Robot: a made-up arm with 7 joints. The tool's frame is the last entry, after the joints. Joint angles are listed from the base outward.
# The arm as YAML. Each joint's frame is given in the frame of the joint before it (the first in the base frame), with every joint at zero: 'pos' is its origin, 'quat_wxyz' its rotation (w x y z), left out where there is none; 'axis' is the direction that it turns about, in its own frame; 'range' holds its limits. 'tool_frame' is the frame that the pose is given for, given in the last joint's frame.
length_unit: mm
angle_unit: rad
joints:
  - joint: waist
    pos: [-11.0, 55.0, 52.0]
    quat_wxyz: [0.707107, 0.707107, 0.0, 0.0]
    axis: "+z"
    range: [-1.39, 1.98]
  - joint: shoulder
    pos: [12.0, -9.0, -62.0]
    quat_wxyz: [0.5, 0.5, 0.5, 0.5]
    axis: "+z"
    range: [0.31, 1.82]
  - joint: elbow
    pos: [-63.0, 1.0, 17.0]
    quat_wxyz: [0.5, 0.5, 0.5, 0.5]
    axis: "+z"
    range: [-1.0, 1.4]
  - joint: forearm
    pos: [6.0, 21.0, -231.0]
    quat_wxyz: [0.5, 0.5, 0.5, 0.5]
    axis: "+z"
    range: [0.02, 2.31]
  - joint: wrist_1
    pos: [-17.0, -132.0, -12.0]
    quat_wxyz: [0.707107, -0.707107, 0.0, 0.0]
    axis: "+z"
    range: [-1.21, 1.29]
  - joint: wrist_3
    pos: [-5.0, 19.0, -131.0]
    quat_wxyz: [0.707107, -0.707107, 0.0, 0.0]
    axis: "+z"
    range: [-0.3, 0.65]
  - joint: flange
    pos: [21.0, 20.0, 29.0]
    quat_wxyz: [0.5, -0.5, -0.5, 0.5]
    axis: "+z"
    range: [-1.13, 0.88]
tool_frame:
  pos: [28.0, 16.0, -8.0]
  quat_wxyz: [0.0, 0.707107, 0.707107, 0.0]
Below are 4 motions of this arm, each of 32 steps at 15 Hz.
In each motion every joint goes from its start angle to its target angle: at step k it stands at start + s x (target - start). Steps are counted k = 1, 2, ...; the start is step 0. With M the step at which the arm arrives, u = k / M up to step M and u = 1 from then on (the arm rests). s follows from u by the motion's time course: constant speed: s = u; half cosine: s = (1 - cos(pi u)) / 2; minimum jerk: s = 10 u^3 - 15 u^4 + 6 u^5.
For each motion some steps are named. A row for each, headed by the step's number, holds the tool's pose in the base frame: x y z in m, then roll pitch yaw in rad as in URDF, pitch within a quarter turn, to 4 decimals.
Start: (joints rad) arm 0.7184 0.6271 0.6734 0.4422 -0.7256 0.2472 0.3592
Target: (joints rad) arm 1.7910 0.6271 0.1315 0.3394 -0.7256 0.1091 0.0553
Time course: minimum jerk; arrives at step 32
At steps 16, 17, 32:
16: 0.4519 0.5144 0.0711 -0.1455 0.4950 -1.0015
17: 0.4532 0.5112 0.1003 -0.0776 0.4939 -0.9661
32: 0.4029 0.4867 0.3158 0.4163 0.3965 -0.6696

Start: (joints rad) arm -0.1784 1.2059 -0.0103 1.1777 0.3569 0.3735 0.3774
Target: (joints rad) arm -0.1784 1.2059 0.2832 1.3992 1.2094 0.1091 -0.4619
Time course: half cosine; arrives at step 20
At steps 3, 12, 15, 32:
3: 0.2924 0.5280 -0.1370 -0.9873 0.5772 -1.8132
12: 0.3086 0.5332 -0.0726 -0.2425 0.3538 -1.1281
15: 0.3091 0.5357 -0.0526 -0.1225 0.1755 -0.9589
32: 0.3082 0.5374 -0.0391 -0.0786 0.0303 -0.8498

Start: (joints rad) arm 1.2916 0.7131 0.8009 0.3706 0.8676 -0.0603 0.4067
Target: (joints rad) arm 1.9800 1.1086 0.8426 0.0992 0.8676 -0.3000 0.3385
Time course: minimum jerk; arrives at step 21
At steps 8, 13, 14, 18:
8: 0.3281 0.6115 0.0856 1.7222 -1.0292 -2.1246
13: 0.2421 0.6504 0.1428 2.2492 -0.9650 -2.3964
14: 0.2261 0.6559 0.1482 2.3396 -0.9484 -2.4446
18: 0.1867 0.6678 0.1554 2.5569 -0.8985 -2.5612

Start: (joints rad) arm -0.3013 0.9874 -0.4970 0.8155 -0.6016 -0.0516 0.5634
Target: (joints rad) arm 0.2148 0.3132 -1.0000 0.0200 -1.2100 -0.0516 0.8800
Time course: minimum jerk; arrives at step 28
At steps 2, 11, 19, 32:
2: 0.1175 0.4604 -0.3769 -1.8980 -0.0912 -3.0023
11: 0.1020 0.4099 -0.4390 -1.9336 -0.3360 -3.0464
19: 0.1246 0.3016 -0.4960 -1.9937 -0.6994 3.0025
32: 0.1474 0.2618 -0.4995 -2.0445 -0.8127 2.8905

